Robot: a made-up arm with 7 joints.
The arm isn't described. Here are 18 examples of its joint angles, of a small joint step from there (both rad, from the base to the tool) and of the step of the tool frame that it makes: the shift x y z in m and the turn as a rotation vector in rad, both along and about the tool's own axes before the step.
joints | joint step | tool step
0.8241 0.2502 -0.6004 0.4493 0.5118 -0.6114 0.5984 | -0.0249 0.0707 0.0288 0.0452 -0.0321 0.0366 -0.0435 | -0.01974 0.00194 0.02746 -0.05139 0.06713 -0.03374
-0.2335 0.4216 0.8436 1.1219 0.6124 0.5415 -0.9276 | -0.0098 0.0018 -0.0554 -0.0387 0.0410 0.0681 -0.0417 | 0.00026 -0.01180 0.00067 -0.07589 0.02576 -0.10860
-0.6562 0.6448 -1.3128 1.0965 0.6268 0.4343 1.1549 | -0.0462 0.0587 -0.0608 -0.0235 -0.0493 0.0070 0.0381 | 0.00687 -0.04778 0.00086 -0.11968 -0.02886 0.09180
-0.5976 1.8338 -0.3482 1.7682 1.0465 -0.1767 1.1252 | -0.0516 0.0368 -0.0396 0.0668 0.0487 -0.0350 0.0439 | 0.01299 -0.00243 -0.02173 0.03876 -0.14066 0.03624
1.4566 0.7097 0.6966 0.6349 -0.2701 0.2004 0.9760 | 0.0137 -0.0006 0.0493 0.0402 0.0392 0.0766 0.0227 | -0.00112 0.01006 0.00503 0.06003 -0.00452 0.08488
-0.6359 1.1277 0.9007 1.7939 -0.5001 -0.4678 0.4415 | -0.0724 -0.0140 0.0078 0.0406 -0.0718 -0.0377 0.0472 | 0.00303 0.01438 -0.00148 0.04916 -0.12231 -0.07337
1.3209 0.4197 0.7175 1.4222 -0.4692 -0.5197 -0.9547 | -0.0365 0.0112 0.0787 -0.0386 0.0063 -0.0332 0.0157 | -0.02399 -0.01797 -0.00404 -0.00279 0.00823 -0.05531
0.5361 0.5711 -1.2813 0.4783 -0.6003 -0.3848 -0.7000 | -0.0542 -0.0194 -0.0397 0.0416 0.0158 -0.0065 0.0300 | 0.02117 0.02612 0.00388 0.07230 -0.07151 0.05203
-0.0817 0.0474 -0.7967 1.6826 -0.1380 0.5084 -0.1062 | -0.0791 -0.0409 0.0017 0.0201 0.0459 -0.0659 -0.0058 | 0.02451 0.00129 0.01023 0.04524 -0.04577 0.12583
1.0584 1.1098 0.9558 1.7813 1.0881 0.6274 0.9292 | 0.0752 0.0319 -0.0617 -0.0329 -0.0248 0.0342 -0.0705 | -0.00774 0.00496 -0.00455 -0.02924 0.07651 0.00474
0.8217 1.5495 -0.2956 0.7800 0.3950 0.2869 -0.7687 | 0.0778 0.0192 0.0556 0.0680 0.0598 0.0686 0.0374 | -0.01554 0.02715 -0.00842 -0.07936 -0.01069 0.13641
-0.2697 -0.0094 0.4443 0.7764 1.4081 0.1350 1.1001 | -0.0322 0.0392 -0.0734 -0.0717 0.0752 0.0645 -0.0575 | -0.00218 0.00557 0.03323 -0.04092 0.14162 0.07887
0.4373 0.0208 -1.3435 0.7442 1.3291 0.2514 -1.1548 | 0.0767 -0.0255 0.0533 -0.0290 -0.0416 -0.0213 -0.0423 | 0.00324 0.04142 0.00113 0.08188 0.06114 0.08367
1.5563 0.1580 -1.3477 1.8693 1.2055 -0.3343 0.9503 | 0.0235 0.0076 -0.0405 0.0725 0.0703 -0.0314 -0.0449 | 0.01173 0.00283 -0.01657 0.07473 -0.00970 0.03896
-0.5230 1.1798 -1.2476 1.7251 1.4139 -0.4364 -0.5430 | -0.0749 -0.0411 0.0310 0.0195 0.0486 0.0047 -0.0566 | 0.01531 -0.01875 0.01452 -0.08280 0.04988 0.07636
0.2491 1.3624 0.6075 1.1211 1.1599 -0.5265 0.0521 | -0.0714 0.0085 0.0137 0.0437 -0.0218 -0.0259 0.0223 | 0.00730 0.00203 0.00127 -0.00147 -0.09714 -0.02395
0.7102 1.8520 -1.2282 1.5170 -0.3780 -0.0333 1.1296 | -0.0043 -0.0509 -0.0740 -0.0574 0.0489 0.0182 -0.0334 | 0.00115 0.00622 -0.02723 0.05302 -0.04232 0.02477
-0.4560 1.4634 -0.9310 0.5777 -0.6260 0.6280 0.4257 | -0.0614 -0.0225 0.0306 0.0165 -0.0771 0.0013 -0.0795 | 0.00870 0.01415 0.00827 0.00992 0.12722 -0.08887
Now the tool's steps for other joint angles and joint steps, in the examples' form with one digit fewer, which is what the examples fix.
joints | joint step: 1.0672 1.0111 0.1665 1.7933 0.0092 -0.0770 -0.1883 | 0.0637 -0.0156 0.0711 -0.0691 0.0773 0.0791 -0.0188
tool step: -0.0184 -0.0130 -0.0076 -0.1232 0.1501 0.0476
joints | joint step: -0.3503 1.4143 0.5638 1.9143 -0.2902 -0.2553 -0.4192 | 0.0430 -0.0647 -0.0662 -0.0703 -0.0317 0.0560 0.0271
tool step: 0.0162 -0.0089 0.0225 -0.1499 -0.0522 -0.0215
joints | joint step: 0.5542 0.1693 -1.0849 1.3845 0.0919 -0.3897 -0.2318 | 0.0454 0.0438 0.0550 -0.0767 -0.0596 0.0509 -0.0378
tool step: -0.0432 -0.0154 0.0088 -0.1032 0.0764 -0.1569
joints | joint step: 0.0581 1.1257 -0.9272 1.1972 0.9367 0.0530 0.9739 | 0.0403 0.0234 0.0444 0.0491 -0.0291 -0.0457 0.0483
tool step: -0.0086 0.0336 0.0059 0.0526 -0.0285 -0.1312
